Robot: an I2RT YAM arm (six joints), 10 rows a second.
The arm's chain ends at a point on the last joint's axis. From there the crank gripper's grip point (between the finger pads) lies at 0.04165 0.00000 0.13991 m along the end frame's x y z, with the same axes.
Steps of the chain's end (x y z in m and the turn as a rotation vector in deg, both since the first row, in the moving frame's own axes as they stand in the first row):
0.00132 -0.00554 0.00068 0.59 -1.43 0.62
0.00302 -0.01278 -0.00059 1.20 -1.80 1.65
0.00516 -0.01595 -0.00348 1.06 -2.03 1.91
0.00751 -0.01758 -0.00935 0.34 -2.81 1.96
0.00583 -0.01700 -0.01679 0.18 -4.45 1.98
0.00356 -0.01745 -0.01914 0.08 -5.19 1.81
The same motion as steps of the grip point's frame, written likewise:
-0.00218 -0.00655 0.00167 0.59 -1.43 0.62
-0.00137 -0.01459 0.00063 1.20 -1.80 1.65
0.00020 -0.01725 -0.00210 1.06 -2.03 1.91
0.00059 -0.01711 -0.00748 0.34 -2.81 1.96
-0.00517 -0.01619 -0.01398 0.18 -4.45 1.98
-0.00928 -0.01653 -0.01595 0.08 -5.19 1.81

